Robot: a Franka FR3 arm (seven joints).
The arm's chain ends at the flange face. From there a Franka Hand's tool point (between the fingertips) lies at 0.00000 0.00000 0.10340 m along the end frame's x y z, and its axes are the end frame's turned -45 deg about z.
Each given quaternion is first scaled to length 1.
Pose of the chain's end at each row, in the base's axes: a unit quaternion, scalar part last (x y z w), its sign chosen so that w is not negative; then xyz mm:
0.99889 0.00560 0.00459 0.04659 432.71 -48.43 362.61
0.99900 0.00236 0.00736 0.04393 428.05 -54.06 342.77
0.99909 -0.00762 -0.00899 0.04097 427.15 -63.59 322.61
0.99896 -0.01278 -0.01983 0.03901 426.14 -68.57 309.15
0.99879 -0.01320 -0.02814 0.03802 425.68 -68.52 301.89
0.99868 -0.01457 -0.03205 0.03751 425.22 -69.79 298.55
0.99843 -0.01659 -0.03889 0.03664 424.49 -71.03 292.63
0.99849 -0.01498 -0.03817 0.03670 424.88 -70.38 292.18
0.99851 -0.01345 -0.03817 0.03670 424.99 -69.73 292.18
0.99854 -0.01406 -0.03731 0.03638 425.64 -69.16 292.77
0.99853 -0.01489 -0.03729 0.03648 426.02 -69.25 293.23
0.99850 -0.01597 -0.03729 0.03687 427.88 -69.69 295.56
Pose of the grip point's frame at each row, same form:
0.92071 0.38743 -0.01359 0.04480 433.71 -58.05 259.66
0.92206 0.38448 -0.01001 0.04340 429.59 -63.13 239.78
0.92596 0.37530 -0.02398 0.03441 425.23 -72.04 219.57
0.92781 0.37048 -0.03325 0.02845 421.94 -76.58 206.15
0.92782 0.37003 -0.04055 0.02436 419.76 -76.30 198.95
0.92823 0.36872 -0.04396 0.02239 418.49 -77.44 195.65
0.92878 0.36676 -0.04995 0.01897 416.33 -78.46 189.82
0.92821 0.36826 -0.04931 0.01930 416.88 -77.84 189.36
0.92765 0.36969 -0.04931 0.01930 417.01 -77.20 189.36
0.92791 0.36914 -0.04839 0.01933 417.83 -76.56 189.93
0.92822 0.36836 -0.04841 0.01943 418.21 -76.67 190.39
0.92860 0.36735 -0.04856 0.01979 420.06 -77.18 192.73

